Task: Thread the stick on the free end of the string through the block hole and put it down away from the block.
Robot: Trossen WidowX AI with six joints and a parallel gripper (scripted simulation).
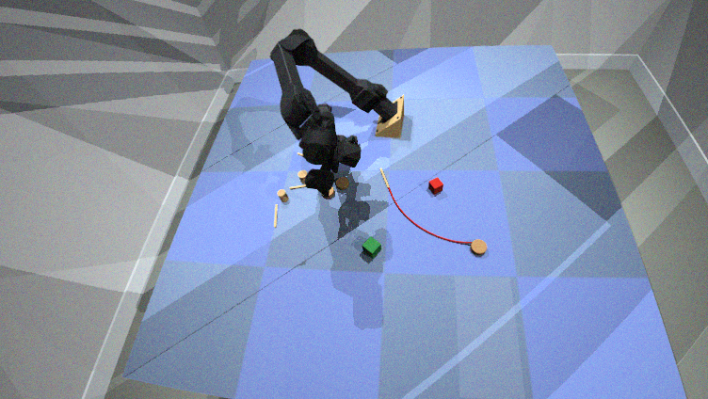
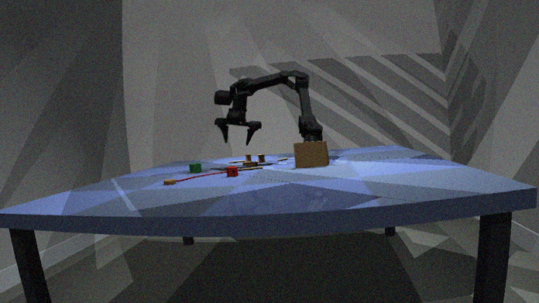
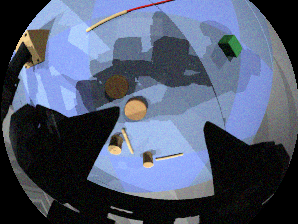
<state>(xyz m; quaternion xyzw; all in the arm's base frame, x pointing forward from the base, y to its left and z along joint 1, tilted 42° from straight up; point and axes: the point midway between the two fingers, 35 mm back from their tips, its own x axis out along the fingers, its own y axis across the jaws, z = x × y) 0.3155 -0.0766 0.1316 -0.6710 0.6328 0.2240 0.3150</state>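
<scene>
Now: gripper tip 50 mm past the red cube, 280 mm to the right of it and 80 mm above it. Also, from my gripper tip: thin wooden stick 70 mm behind, 140 mm to the left, 90 mm below; then green cube 150 mm ahead, 110 mm to the left, 70 mm below; then round wooden button 130 mm ahead, 390 mm to the left, 90 mm below.
</scene>
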